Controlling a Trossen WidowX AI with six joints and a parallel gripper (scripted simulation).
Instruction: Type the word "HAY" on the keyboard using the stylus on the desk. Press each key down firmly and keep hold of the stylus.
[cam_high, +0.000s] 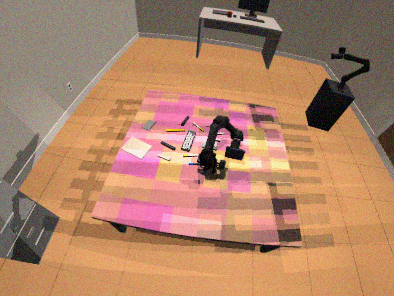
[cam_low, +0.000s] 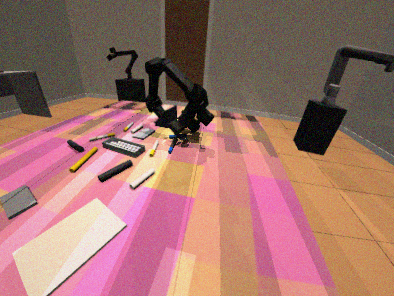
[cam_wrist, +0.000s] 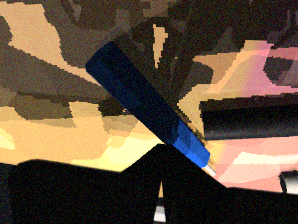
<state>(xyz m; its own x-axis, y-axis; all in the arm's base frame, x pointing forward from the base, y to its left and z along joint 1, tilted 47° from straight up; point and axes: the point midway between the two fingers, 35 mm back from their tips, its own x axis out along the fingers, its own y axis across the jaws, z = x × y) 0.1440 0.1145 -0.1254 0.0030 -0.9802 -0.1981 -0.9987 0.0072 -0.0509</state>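
Right now my gripper tip is 2 cm short of the blue stylus, 1 cm to the left of it and 1 cm above it. From my gripper tip the other things lie so: yellow marker: 34 cm ahead, 22 cm to the right, 1 cm below; then blue-tipped pen: 11 cm ahead, 4 cm to the left, 1 cm below; then white sheet: 57 cm ahead, 3 cm to the left, 1 cm below.
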